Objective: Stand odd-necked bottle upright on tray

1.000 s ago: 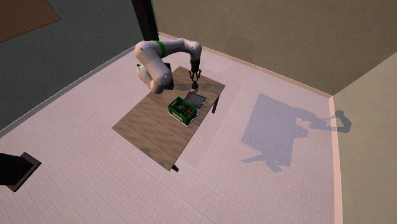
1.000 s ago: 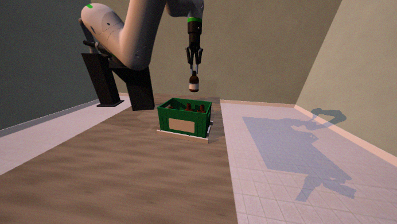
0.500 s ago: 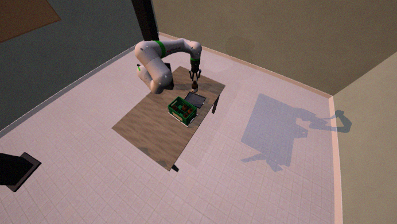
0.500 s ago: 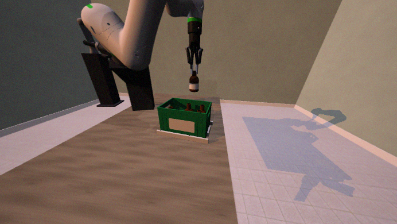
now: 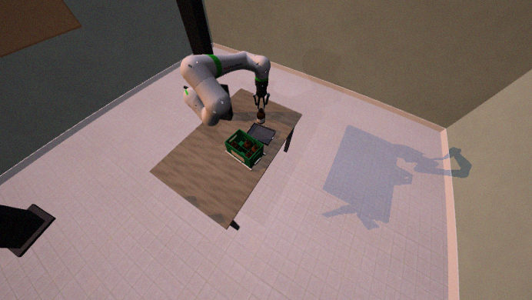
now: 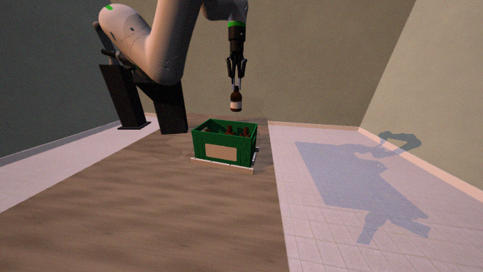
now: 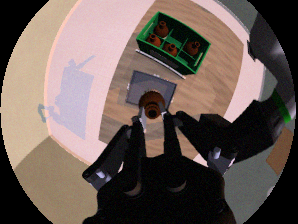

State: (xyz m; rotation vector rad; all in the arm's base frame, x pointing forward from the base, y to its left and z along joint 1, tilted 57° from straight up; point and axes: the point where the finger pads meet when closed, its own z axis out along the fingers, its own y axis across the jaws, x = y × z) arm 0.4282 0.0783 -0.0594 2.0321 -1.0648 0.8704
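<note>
Right now the brown bottle is 90 mm below my hand. The rest, counted from my hand: dark tray (340 mm below); green crate (50 mm behind, 270 mm to the right, 270 mm below).
</note>
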